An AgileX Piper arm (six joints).
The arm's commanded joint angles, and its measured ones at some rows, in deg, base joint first. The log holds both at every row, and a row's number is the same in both.
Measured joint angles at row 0: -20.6, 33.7, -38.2, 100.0, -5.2, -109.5
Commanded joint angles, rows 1 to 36: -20.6, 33.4, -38.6, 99.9, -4.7, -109.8; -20.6, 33.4, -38.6, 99.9, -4.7, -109.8; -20.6, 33.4, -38.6, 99.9, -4.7, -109.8; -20.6, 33.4, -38.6, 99.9, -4.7, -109.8; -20.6, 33.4, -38.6, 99.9, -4.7, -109.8; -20.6, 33.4, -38.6, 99.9, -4.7, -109.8; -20.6, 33.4, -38.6, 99.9, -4.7, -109.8; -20.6, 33.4, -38.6, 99.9, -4.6, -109.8; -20.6, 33.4, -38.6, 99.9, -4.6, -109.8; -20.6, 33.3, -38.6, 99.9, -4.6, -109.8; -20.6, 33.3, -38.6, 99.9, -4.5, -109.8; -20.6, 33.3, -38.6, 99.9, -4.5, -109.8; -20.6, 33.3, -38.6, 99.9, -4.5, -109.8; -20.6, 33.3, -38.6, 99.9, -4.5, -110.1; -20.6, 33.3, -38.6, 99.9, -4.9, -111.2; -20.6, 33.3, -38.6, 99.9, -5.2, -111.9; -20.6, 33.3, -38.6, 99.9, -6.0, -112.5; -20.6, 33.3, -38.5, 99.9, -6.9, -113.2; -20.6, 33.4, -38.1, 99.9, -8.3, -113.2; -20.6, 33.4, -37.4, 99.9, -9.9, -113.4; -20.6, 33.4, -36.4, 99.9, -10.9, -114.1; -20.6, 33.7, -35.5, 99.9, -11.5, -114.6; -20.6, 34.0, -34.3, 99.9, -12.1, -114.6; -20.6, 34.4, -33.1, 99.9, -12.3, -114.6; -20.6, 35.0, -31.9, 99.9, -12.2, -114.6; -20.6, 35.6, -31.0, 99.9, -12.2, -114.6; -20.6, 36.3, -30.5, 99.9, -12.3, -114.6; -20.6, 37.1, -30.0, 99.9, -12.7, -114.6; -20.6, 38.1, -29.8, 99.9, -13.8, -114.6; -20.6, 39.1, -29.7, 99.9, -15.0, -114.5; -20.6, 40.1, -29.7, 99.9, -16.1, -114.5; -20.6, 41.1, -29.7, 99.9, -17.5, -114.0; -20.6, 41.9, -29.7, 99.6, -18.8, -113.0; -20.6, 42.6, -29.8, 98.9, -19.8, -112.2; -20.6, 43.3, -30.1, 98.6, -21.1, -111.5; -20.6, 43.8, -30.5, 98.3, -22.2, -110.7
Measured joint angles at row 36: -20.6, 41.2, -30.7, 98.3, -18.3, -113.6
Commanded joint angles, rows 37 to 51: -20.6, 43.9, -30.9, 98.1, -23.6, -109.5; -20.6, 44.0, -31.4, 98.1, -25.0, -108.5; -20.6, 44.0, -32.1, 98.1, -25.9, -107.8; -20.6, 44.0, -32.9, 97.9, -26.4, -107.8; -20.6, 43.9, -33.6, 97.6, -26.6, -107.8; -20.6, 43.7, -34.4, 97.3, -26.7, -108.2; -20.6, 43.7, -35.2, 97.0, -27.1, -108.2; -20.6, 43.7, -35.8, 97.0, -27.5, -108.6; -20.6, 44.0, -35.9, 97.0, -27.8, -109.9; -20.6, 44.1, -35.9, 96.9, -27.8, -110.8; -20.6, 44.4, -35.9, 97.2, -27.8, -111.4; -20.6, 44.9, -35.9, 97.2, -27.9, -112.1; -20.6, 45.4, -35.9, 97.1, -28.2, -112.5; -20.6, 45.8, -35.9, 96.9, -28.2, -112.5; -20.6, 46.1, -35.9, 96.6, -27.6, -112.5
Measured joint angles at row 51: -20.6, 44.7, -35.6, 97.4, -27.8, -111.0
